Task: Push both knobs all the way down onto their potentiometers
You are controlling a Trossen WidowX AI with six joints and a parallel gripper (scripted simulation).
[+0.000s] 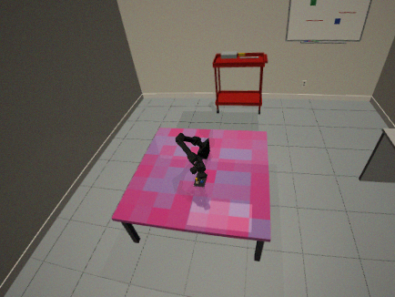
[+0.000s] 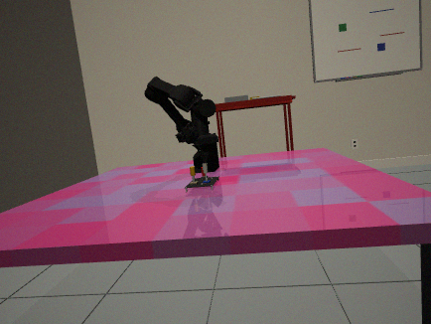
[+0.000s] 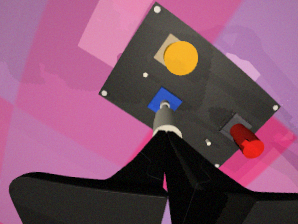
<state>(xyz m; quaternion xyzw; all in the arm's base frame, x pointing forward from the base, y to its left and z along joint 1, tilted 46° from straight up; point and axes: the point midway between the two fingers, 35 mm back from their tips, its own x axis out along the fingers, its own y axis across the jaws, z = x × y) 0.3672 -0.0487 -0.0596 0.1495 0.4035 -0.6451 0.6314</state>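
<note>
Now: the red knob 8 cm behind my gripper tip, 4 cm below it and 1 cm to the right of it.
</note>
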